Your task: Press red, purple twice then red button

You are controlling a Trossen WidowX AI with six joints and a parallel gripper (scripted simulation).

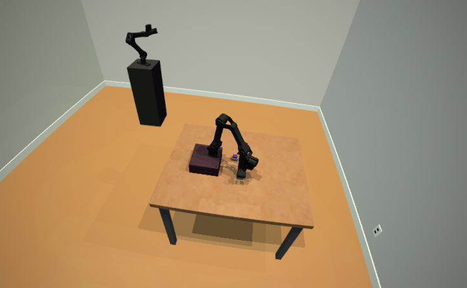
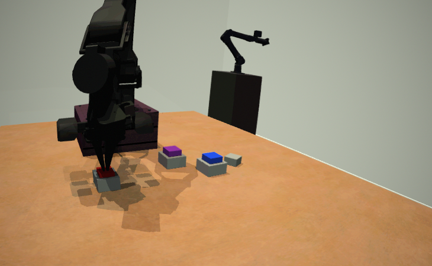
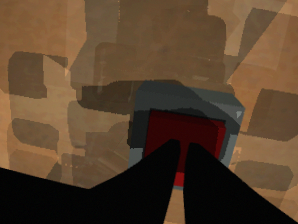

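My gripper tip is 10 mm above the red button. The rest, counted from my gripper tip: purple button (180 mm to the left, 50 mm behind); small grey block (320 mm to the left, 20 mm below); blue button (240 mm to the left, 10 mm ahead).
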